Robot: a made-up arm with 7 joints. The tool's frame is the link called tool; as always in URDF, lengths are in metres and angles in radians. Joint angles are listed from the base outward. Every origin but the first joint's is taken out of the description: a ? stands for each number. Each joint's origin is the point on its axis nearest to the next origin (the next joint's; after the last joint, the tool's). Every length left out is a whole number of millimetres.
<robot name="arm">
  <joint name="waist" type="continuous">
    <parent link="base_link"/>
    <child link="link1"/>
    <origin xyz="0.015 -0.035 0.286" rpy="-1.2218 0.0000 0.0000"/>
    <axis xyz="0 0 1"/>
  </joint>
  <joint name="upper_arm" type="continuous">
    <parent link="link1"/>
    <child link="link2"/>
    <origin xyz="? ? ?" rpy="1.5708 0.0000 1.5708"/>
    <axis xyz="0 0 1"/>
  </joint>
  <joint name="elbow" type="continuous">
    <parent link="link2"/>
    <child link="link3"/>
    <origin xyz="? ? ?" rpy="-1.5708 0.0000 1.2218"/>
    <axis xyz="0 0 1"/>
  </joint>
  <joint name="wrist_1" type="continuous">
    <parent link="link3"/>
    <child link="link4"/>
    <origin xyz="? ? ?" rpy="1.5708 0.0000 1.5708"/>
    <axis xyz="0 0 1"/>
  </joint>
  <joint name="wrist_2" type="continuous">
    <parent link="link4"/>
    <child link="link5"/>
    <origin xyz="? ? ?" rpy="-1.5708 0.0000 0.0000"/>
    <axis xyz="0 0 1"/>
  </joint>
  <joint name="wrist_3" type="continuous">
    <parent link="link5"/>
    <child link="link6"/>
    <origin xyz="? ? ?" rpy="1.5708 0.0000 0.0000"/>
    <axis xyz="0 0 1"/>
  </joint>
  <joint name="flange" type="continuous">
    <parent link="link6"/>
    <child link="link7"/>
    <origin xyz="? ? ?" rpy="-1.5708 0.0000 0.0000"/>
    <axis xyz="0 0 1"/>
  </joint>
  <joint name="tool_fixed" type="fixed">
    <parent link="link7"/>
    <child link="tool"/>
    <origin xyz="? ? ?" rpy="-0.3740 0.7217 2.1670"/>
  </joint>
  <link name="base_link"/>
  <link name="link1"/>
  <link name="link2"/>
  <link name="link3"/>
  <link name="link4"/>
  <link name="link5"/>
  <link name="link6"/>
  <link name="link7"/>
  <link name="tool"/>
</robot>
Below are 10 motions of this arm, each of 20 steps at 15 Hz.
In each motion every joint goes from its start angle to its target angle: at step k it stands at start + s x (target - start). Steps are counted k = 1, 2, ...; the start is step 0. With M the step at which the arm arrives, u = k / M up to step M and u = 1 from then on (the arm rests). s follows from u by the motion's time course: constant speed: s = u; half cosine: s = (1 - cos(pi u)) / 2; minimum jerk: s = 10 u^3 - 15 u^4 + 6 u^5.
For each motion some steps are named. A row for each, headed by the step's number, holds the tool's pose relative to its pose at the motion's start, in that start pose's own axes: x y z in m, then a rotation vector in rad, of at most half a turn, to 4 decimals.
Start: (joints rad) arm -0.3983 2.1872 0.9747 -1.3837 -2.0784 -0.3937 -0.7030
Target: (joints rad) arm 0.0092 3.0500 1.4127 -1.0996 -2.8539 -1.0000 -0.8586
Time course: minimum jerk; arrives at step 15
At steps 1, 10, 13, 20:
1: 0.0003 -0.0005 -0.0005 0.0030 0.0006 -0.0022
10: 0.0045 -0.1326 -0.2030 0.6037 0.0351 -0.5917
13: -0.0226 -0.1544 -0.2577 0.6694 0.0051 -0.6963
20: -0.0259 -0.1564 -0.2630 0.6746 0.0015 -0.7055

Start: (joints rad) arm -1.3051 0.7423 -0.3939 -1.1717 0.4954 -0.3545 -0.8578
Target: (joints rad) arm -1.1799 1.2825 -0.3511 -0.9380 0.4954 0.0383 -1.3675
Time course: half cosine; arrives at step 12
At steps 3, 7, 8, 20:
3: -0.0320 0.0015 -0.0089 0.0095 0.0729 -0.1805
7: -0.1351 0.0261 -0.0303 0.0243 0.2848 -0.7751
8: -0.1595 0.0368 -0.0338 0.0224 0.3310 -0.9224
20: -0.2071 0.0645 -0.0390 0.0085 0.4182 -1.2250

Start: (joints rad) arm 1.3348 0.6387 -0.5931 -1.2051 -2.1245 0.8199 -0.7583
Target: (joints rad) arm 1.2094 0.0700 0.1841 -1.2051 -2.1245 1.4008 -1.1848
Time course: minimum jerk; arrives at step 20
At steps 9, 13, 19, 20:
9: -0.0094 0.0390 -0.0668 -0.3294 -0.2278 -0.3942
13: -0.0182 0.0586 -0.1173 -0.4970 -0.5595 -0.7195
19: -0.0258 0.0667 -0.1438 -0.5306 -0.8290 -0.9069
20: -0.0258 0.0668 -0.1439 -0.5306 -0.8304 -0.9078

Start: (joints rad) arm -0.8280 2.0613 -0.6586 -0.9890 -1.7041 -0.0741 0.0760
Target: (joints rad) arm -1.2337 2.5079 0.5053 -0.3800 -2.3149 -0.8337 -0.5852
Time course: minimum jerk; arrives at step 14
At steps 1, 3, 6, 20:
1: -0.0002 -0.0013 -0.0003 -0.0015 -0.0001 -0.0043
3: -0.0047 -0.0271 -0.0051 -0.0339 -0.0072 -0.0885
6: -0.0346 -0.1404 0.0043 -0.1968 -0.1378 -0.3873
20: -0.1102 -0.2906 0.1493 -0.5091 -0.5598 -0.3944

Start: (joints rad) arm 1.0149 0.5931 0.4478 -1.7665 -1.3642 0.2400 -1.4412
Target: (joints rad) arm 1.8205 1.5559 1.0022 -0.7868 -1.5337 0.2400 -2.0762
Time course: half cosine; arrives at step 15
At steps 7, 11, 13, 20:
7: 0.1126 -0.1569 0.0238 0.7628 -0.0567 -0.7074
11: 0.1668 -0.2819 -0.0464 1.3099 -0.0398 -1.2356
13: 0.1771 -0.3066 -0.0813 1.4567 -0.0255 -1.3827
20: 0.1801 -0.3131 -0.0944 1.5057 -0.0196 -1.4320

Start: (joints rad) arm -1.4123 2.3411 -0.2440 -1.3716 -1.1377 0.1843 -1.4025
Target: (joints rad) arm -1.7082 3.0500 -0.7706 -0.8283 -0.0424 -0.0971 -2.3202
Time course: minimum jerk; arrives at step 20
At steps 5, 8, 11, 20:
5: 0.0145 -0.0213 0.0087 0.0941 -0.0541 -0.0293
8: 0.0400 -0.0708 0.0303 0.2692 -0.1780 -0.0944
11: 0.0601 -0.1454 0.0648 0.4519 -0.3583 -0.1905
20: 0.0501 -0.2726 0.1232 0.6410 -0.6504 -0.3799

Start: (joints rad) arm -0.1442 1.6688 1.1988 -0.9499 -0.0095 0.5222 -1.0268
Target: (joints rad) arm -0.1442 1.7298 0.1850 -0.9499 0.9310 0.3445 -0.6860
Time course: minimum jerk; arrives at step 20
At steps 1, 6, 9, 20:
1: 0.0001 0.0001 0.0001 0.0003 -0.0010 0.0003
6: 0.0142 0.0093 0.0100 0.0366 -0.1408 0.0336
9: 0.0371 0.0177 0.0261 0.0503 -0.3560 0.0489
20: 0.0936 0.0073 0.0653 -0.1284 -0.8059 -0.0670

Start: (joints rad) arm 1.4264 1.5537 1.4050 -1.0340 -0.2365 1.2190 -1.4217
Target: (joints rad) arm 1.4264 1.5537 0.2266 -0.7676 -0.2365 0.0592 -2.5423
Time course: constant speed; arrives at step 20
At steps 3, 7, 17, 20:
3: 0.0118 0.0176 0.0223 0.2975 0.2097 -0.1346
7: 0.0333 0.0339 0.0520 0.6895 0.4934 -0.3170
17: 0.1040 0.0367 0.1107 1.6456 1.2360 -0.6984
20: 0.1263 0.0286 0.1207 1.9249 1.4716 -0.7587

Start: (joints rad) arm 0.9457 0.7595 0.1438 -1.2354 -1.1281 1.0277 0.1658
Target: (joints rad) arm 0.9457 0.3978 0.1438 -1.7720 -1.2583 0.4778 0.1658
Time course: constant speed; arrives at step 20
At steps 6, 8, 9, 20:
6: -0.0232 -0.0024 0.0351 0.0545 -0.2317 0.1562
8: -0.0317 -0.0028 0.0456 0.0716 -0.3028 0.2124
9: -0.0361 -0.0030 0.0507 0.0800 -0.3371 0.2412
20: -0.0886 -0.0031 0.0967 0.1685 -0.6513 0.5870

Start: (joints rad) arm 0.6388 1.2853 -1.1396 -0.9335 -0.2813 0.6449 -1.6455
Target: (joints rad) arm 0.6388 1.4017 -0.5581 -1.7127 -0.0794 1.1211 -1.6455
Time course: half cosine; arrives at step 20
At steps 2, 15, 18, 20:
2: -0.0019 -0.0028 -0.0010 -0.0163 -0.0011 0.0123
15: -0.0601 -0.1240 0.0037 -0.5116 0.0214 0.4029
18: -0.0669 -0.1433 0.0120 -0.5734 0.0380 0.4531
20: -0.0682 -0.1471 0.0139 -0.5854 0.0418 0.4628

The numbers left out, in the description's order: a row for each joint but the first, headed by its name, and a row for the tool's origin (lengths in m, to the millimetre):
upper_arm: 0.003 0.017 0.000
elbow: 0.288 -0.131 0.000
wrist_1: 0.020 -0.028 0.000
wrist_2: 0.019 -0.148 0.000
wrist_3: -0.022 -0.019 0.000
flange: -0.007 0.016 0.000
tool: 0.007 -0.003 0.000

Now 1 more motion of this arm.
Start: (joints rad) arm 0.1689 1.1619 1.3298 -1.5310 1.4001 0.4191 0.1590
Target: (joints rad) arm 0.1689 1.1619 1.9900 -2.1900 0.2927 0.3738 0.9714
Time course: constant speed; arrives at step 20
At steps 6, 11, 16, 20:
6: 0.0157 -0.0178 0.0465 0.2213 -0.1876 -0.0354
11: 0.0184 -0.0408 0.0825 0.4282 -0.3665 -0.0543
16: 0.0133 -0.0692 0.1113 0.6493 -0.5634 -0.0715
20: 0.0054 -0.0941 0.1272 0.8340 -0.7305 -0.0900

